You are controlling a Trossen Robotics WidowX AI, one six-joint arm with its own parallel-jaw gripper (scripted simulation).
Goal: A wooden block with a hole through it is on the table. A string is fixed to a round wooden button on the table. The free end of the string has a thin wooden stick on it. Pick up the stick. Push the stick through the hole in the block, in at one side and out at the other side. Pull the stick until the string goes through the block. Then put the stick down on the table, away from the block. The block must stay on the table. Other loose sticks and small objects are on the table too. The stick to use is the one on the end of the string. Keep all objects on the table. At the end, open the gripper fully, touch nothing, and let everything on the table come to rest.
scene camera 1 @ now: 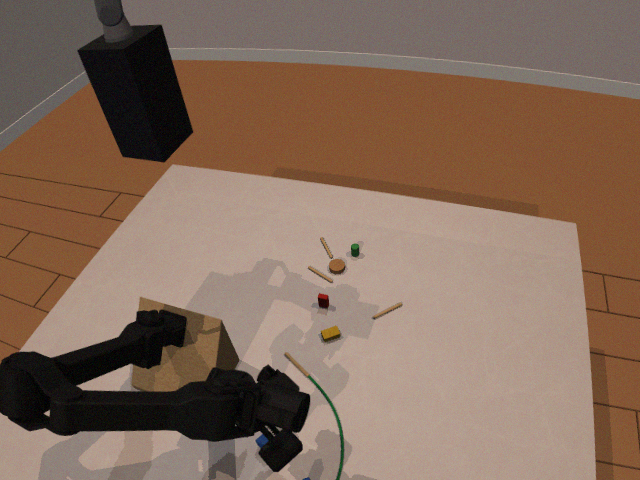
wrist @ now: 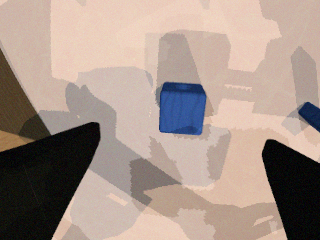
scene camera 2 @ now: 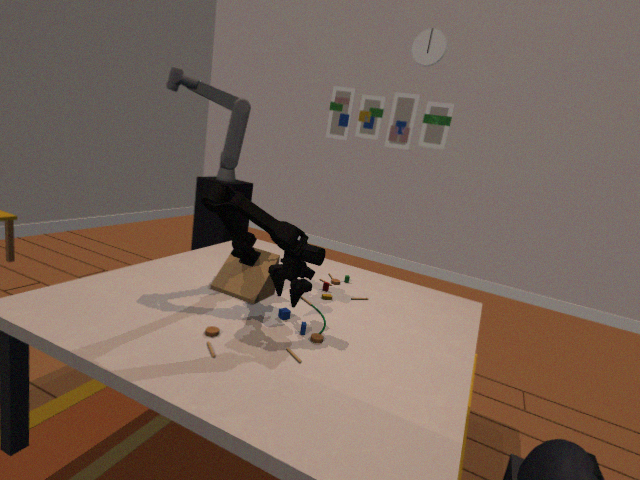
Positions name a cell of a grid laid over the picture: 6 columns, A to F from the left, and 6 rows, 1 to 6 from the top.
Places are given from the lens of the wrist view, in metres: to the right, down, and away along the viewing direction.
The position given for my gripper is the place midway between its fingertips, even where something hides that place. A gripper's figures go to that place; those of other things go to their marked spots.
my gripper (wrist: D4): 0.01, 0.01, 0.10
blue cube (wrist: D3): 0.01, -0.01, 0.12
